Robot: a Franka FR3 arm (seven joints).
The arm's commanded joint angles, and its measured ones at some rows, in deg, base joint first. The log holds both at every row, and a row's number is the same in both.
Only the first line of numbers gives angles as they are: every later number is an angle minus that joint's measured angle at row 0.
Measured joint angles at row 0:
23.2, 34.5, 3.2, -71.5, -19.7, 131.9, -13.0
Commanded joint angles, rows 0 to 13:
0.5, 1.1, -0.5, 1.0, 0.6, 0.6, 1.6
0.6, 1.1, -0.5, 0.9, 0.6, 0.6, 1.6
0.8, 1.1, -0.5, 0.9, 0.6, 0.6, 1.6
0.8, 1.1, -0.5, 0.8, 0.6, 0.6, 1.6
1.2, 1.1, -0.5, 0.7, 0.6, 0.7, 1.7
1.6, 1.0, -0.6, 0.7, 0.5, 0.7, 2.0
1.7, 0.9, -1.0, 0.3, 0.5, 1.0, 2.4
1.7, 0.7, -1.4, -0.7, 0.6, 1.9, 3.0
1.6, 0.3, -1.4, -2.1, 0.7, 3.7, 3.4
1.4, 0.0, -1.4, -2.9, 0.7, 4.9, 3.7
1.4, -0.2, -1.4, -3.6, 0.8, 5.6, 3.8
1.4, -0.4, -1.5, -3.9, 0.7, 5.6, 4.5
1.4, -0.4, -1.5, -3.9, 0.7, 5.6, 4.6
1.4, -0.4, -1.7, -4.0, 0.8, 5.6, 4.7
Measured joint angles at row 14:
1.2, 0.3, -1.5, -1.6, 0.2, 4.0, 3.0
